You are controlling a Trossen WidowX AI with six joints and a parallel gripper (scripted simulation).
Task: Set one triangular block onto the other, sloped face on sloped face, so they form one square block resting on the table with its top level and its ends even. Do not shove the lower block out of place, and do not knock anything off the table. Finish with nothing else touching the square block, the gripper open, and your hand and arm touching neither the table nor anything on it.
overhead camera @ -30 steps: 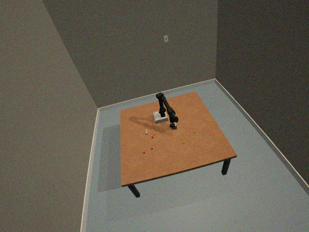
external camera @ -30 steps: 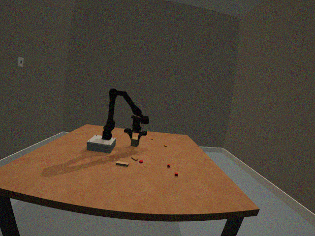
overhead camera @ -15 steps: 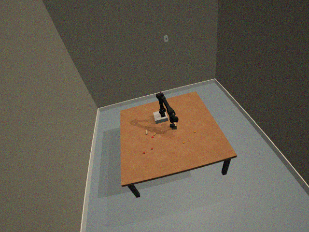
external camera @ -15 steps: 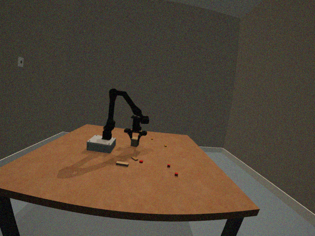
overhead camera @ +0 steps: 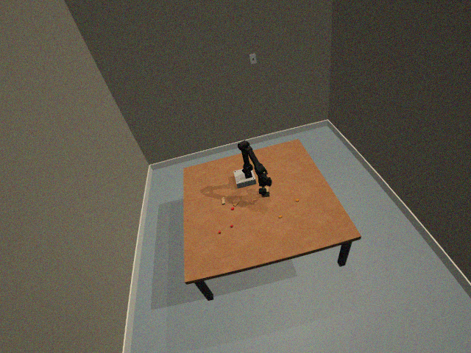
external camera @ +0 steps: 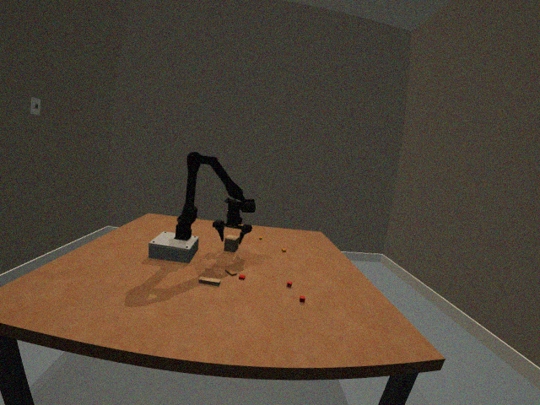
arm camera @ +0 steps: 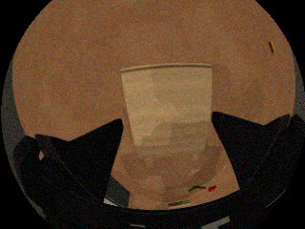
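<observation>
Now: the triangular block 1 cm above my gripper tip. The rest, counted from my gripper tip: flat tan bar: 3 cm behind, 36 cm to the right, 3 cm below; then dark stick: 3 cm ahead, 26 cm to the right, 4 cm below; then red cube: 8 cm ahead, 29 cm to the right, 4 cm below.
</observation>
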